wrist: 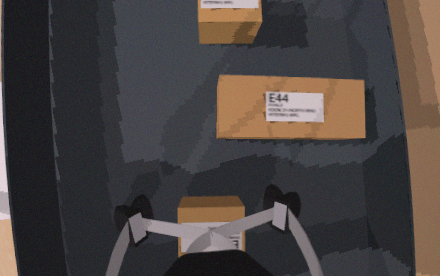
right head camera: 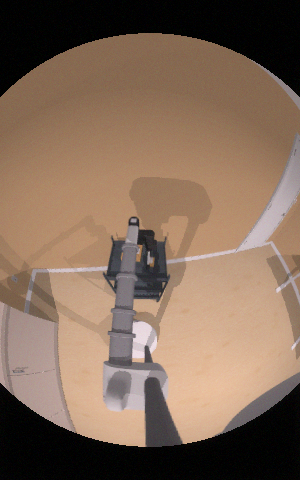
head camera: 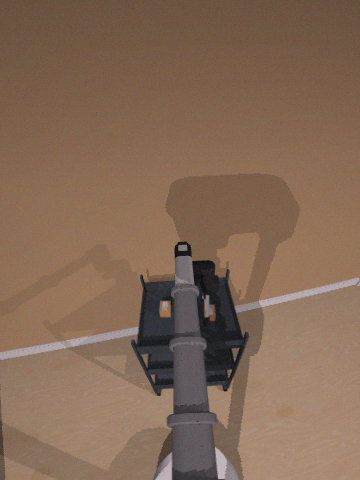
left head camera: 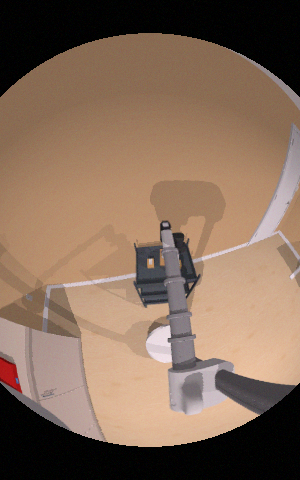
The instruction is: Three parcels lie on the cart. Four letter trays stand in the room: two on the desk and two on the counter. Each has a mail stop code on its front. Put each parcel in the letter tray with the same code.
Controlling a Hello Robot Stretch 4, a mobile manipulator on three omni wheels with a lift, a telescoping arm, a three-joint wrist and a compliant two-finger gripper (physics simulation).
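Where they show: gripper, fingertip midpoint: (wrist: 208, 206) (right head camera: 147, 261) (head camera: 205, 313); robot's base, link origin: (right head camera: 136, 338) (left head camera: 165, 342).
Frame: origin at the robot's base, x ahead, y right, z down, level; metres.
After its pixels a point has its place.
Observation:
The dark cart (head camera: 150, 344) @(x 0.485, y -0.164, z -0.634 m) (left head camera: 145, 274) @(x 0.554, y -0.142, z -0.634 m) (wrist: 27, 130) @(x 0.452, y 0.005, z -0.675 m) bears three brown parcels. In the wrist view my gripper (wrist: 208, 206) @(x 0.609, y 0.087, z -0.660 m) is open, its fingertips wide on either side of the near small parcel (wrist: 192, 215) @(x 0.595, y 0.088, z -0.684 m), with gaps on both sides. That parcel's label is partly hidden by the fingers and its code is unreadable. The long parcel (wrist: 240, 110) @(x 0.642, y 0.004, z -0.686 m), labelled E44, lies beyond it. Another small parcel (wrist: 227, 31) @(x 0.639, y -0.075, z -0.664 m) (head camera: 165, 310) @(x 0.618, y -0.097, z -0.683 m) (left head camera: 150, 264) @(x 0.616, y -0.098, z -0.674 m) is cut off at the top of the wrist view; its code is out of frame. I cannot make out letter trays or their codes.
My arm (head camera: 187, 320) @(x 0.347, y 0.001, z -1.075 m) (left head camera: 177, 310) @(x 0.179, y -0.006, z -1.079 m) (right head camera: 124, 295) @(x 0.218, y 0.003, z -1.078 m) reaches over the cart. A white round object (left head camera: 159, 345) @(x -0.012, y -0.071, z -0.187 m) (right head camera: 145, 339) @(x 0.003, y 0.091, z -0.187 m) stands beside the cart. Pale furniture (left head camera: 55, 370) @(x -0.354, y -0.917, z -0.539 m) (right head camera: 32, 370) @(x -0.569, y -0.886, z -0.508 m) is at the left, with a red item (left head camera: 9, 375) on it. A white strip (head camera: 300, 297) @(x 1.093, y 1.003, z 0.010 m) runs behind the cart.

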